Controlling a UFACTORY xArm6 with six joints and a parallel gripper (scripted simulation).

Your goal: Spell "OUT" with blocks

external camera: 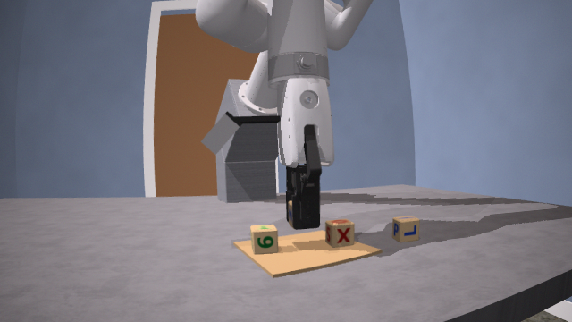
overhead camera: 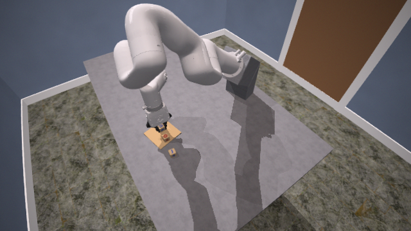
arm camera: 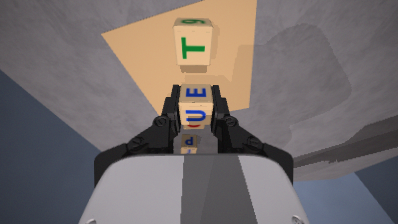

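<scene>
Now: hand 50 mm above the tan mat. The rest, counted from my hand: block 10 mm behind, 50 mm to the left, 30 mm below.
</scene>
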